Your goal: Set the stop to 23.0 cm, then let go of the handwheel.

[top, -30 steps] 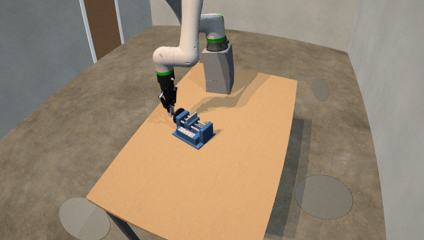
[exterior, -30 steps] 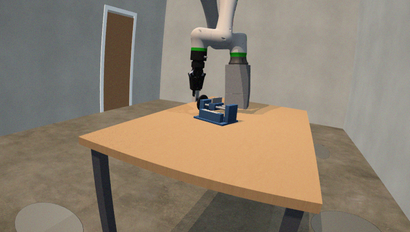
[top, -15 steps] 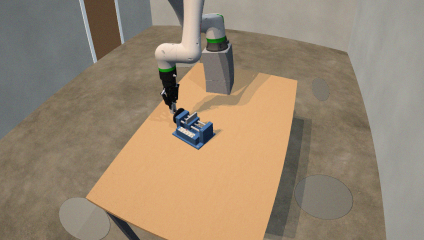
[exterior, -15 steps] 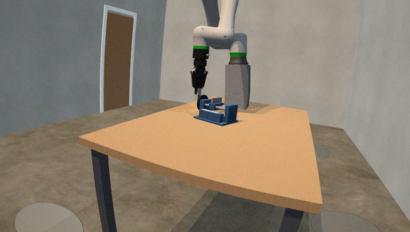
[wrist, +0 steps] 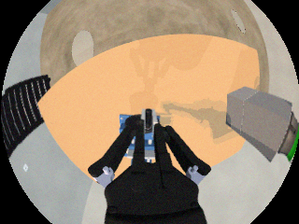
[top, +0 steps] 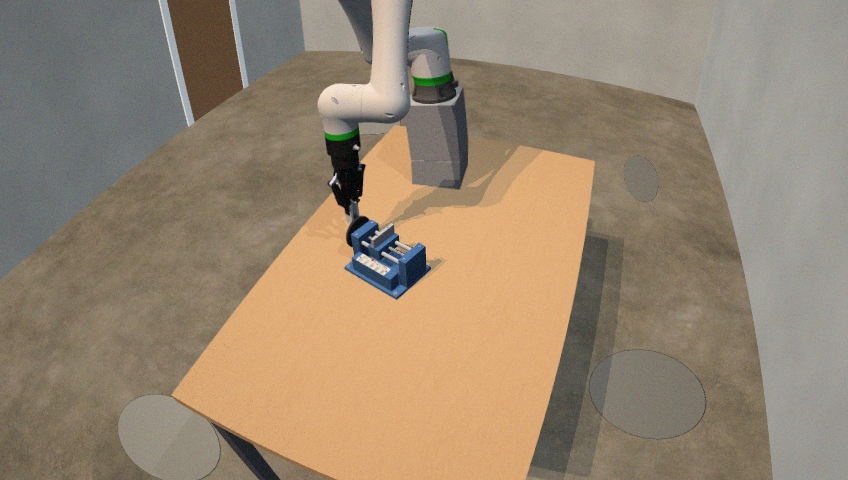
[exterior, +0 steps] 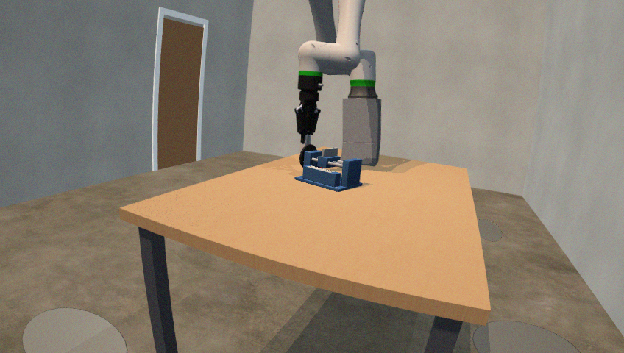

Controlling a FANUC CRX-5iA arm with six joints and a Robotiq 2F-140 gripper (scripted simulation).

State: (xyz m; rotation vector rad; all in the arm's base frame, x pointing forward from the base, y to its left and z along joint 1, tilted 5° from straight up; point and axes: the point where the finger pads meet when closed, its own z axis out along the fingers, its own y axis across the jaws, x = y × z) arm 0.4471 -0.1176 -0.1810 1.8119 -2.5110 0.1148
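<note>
Now: the grey stop plate 70 mm ahead of my hand, 120 mm to the left of it and 30 mm below it. Also, from my hand: black handwheel: 10 mm ahead, 20 mm to the left, 20 mm below.
</note>
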